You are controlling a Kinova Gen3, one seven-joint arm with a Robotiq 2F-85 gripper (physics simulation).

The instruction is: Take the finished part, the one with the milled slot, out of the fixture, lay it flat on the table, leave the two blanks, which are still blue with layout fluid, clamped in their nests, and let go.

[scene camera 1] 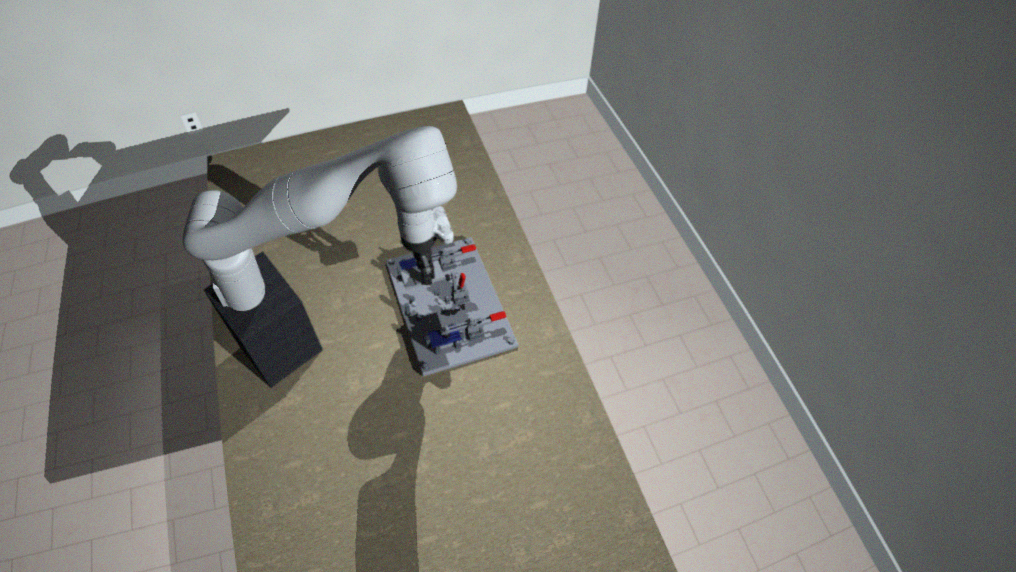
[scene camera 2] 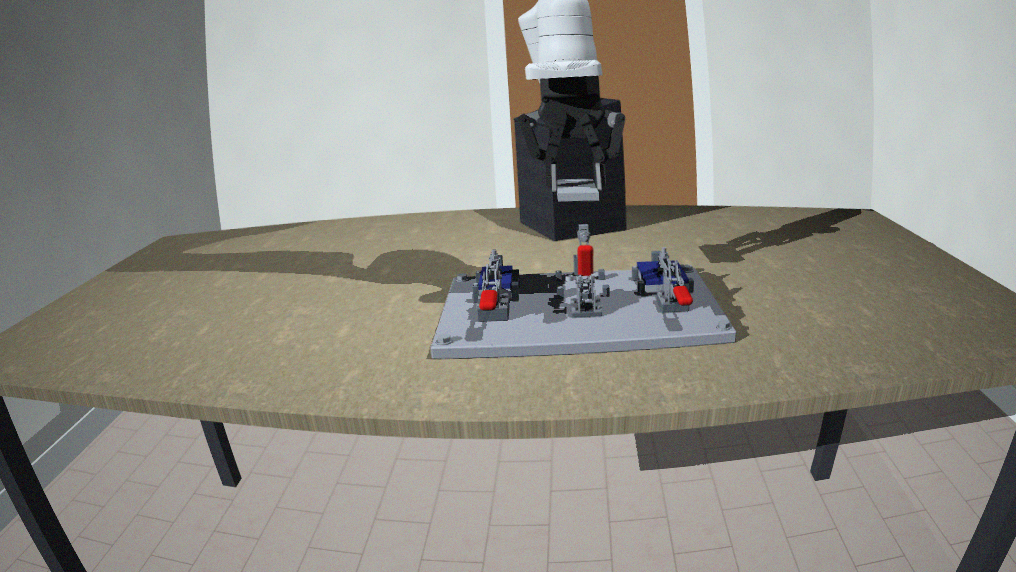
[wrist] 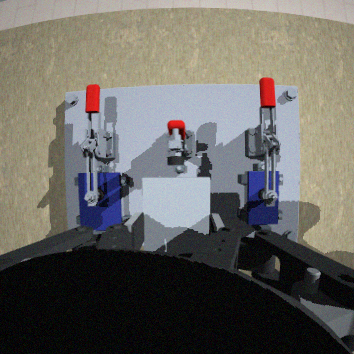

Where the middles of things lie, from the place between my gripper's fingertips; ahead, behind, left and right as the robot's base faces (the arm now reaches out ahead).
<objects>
My gripper is now 1 cm past the finished part [scene camera 2: 570, 189]. Round my hand: fixture plate [scene camera 2: 540, 324] 5 cm ahead, 1 cm to the left, 14 cm below.
</objects>
